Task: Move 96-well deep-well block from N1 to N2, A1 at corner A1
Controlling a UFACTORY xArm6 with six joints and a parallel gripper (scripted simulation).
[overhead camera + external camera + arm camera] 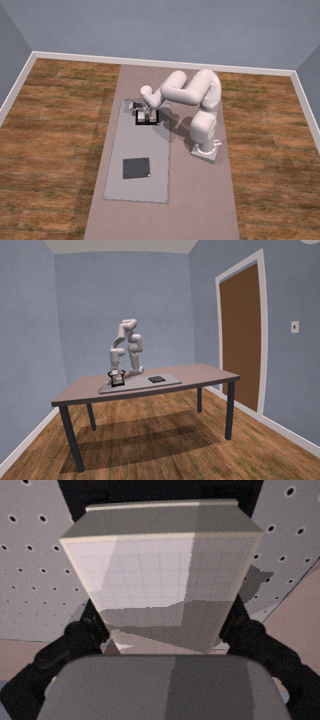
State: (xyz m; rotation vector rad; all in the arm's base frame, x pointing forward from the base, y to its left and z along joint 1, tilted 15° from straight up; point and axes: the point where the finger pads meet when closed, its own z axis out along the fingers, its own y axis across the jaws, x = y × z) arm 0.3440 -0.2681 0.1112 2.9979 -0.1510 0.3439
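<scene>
Now: the black plate nest N2 30 mm below my hand. Round my hand: white deep-well block (right at my hand); dark plate nest N1 (110 mm ahead, 350 mm to the left, 30 mm below).
</scene>
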